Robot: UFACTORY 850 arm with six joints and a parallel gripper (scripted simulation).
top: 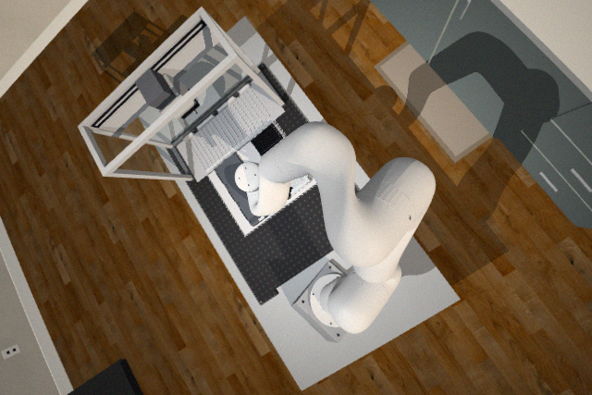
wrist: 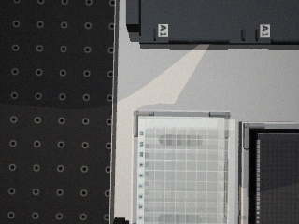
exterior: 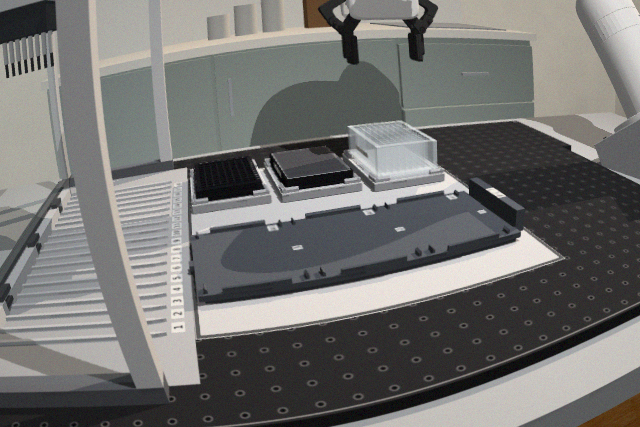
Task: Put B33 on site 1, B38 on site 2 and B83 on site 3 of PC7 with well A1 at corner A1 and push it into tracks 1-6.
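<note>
Now: hand 130 mm above the clear deep-well block B83. From my hand the other things lie so: perforated dark deck: 100 mm ahead, 120 mm to the left, 160 mm below; then black welled plate: 220 mm ahead, 20 mm to the right, 140 mm below; then grey nest S1: 160 mm below.
</note>
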